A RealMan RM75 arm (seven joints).
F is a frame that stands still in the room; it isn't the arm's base.
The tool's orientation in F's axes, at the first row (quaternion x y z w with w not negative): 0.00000, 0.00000, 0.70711, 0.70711
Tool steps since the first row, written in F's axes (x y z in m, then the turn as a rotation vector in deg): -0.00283, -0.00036, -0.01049, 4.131, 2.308, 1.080; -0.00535, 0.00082, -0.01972, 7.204, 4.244, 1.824; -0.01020, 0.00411, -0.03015, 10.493, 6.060, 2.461; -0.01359, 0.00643, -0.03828, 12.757, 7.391, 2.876; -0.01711, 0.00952, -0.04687, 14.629, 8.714, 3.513; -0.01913, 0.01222, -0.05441, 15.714, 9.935, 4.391
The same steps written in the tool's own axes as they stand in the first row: -0.00036, 0.00283, -0.01049, 2.308, -4.131, 1.080; 0.00082, 0.00535, -0.01972, 4.244, -7.204, 1.824; 0.00411, 0.01020, -0.03015, 6.060, -10.493, 2.461; 0.00643, 0.01359, -0.03828, 7.391, -12.757, 2.876; 0.00952, 0.01711, -0.04687, 8.714, -14.629, 3.513; 0.01222, 0.01913, -0.05441, 9.935, -15.714, 4.391
